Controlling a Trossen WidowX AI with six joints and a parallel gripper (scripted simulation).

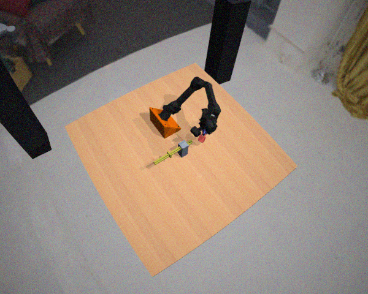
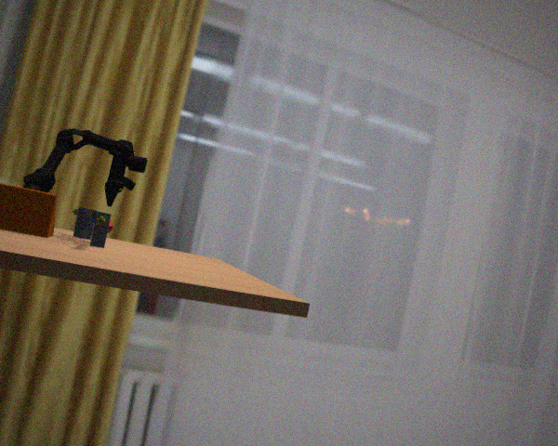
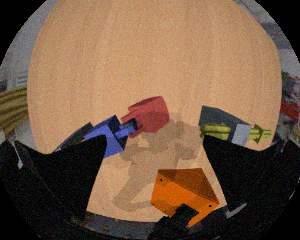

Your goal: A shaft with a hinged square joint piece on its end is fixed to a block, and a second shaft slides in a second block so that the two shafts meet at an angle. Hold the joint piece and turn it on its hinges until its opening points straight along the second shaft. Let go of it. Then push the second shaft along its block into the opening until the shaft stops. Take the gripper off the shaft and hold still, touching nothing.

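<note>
Now: gripper tip 10 mm to the right of the red square joint piece and 70 mm above it.
</note>
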